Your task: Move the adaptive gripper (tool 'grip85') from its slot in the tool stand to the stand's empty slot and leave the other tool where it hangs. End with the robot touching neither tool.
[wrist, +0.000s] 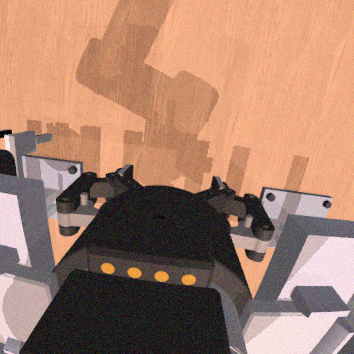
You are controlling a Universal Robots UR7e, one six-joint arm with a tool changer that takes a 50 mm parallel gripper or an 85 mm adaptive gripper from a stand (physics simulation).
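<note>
The adaptive gripper is on the arm in the wrist view, its black body filling the lower middle. Its two fingers are spread wide apart with bare table between the tips, so it is open and empty. Grey-and-white parts of the tool stand rise close on its left and right sides. Whether the tool rests on the stand's supports is hidden by its own body. The other tool shows in part at the left edge, with a dark body and a grey finger, apart from the adaptive gripper.
A bolted foot plate lies on the table beyond the stand's right part, and another foot plate lies at the left. A grey block sticks out from the right part. Shadows of the arm and stand fall on the wooden table.
</note>
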